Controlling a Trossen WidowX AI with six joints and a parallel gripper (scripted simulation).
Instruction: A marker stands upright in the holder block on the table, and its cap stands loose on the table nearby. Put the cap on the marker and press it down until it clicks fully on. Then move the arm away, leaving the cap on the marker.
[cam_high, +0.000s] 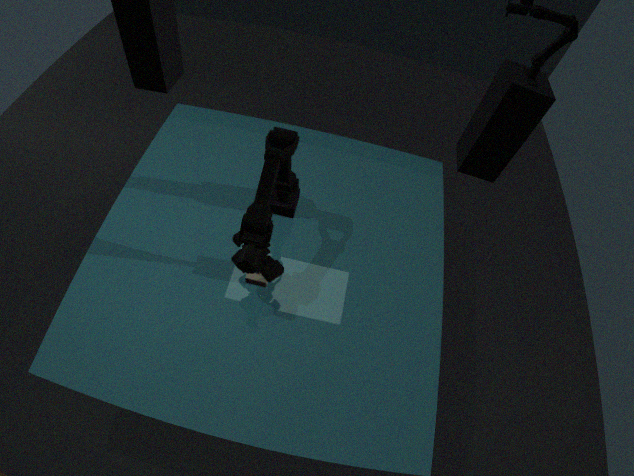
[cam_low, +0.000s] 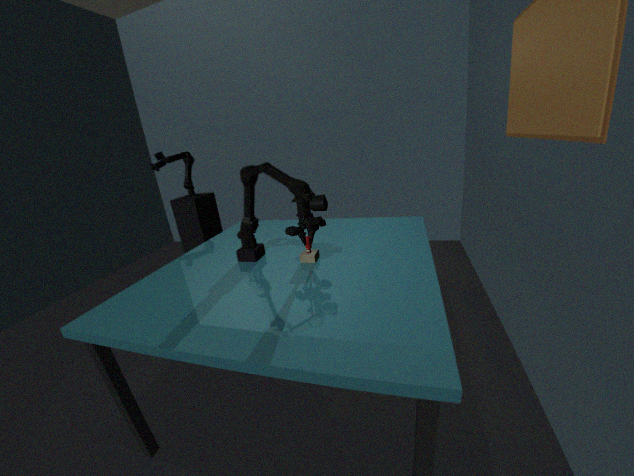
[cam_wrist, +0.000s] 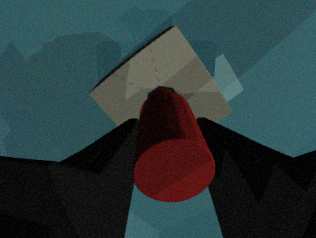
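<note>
Now: the red marker cap 1 cm above my gripper tip.
</note>
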